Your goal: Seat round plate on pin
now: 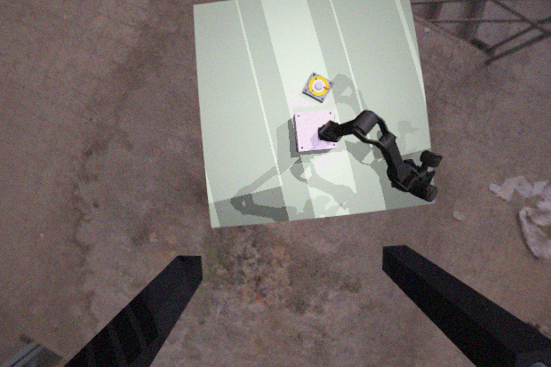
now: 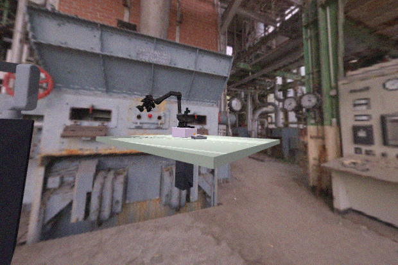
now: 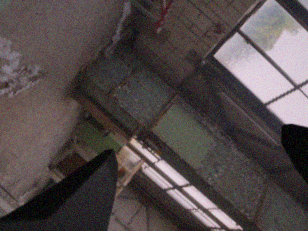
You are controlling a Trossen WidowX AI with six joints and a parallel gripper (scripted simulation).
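Right now my gripper tip is 430 mm short of the base, 420 mm to the right of it and 300 mm above it.
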